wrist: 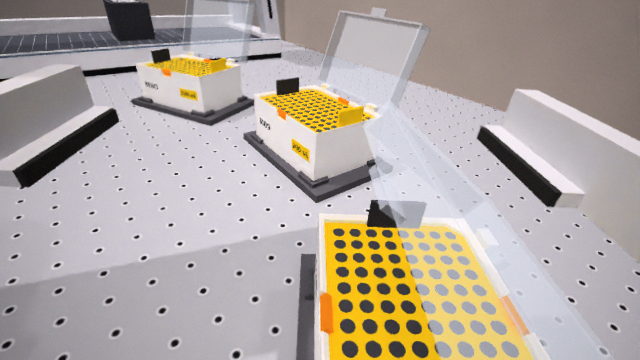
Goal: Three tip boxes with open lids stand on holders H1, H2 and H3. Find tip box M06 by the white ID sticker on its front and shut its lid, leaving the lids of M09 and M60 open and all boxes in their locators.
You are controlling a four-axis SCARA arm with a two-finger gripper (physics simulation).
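Frame: origin at the arm's base, x back, y up, z left, level; metres.
Seen in the pictures: gripper, fingertip midpoint: (303, 102).
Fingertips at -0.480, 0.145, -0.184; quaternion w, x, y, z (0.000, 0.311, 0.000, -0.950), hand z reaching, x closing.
Offsets run from my fingertips to a thing's top centre, as dx, dy, dz. "*": to the spot under its first point. Level surfaces: height alone.
Three white tip boxes with yellow tip racks stand on dark holders on the perforated table {dy -0.132} (156, 201). The far box {* -0.056, -0.088, +0.315} (201, 89) reads M60, and its clear lid {* -0.130, -0.027, +0.422} (219, 26) stands upright. The middle box (331, 152) reads M09, and its clear lid {-0.194, +0.021, +0.157} (371, 53) stands open. The nearest box {-0.020, -0.058, -0.062} (371, 286) lies right below the camera on its holder {* -0.007, -0.121, +0.001} (306, 291), with its ID sticker hidden. Its clear lid {-0.030, -0.004, -0.070} (429, 178) leans in from the right hinge over the right half of the rack, partly lowered. My gripper's fingers do not show in the wrist view; the gripper is open and empty.
A white block with a black base (44, 111) stands at the left, and another (559, 134) at the right. At the back runs a ribbed track with a black box {* -0.043, -0.041, +0.699} (129, 18) on it.
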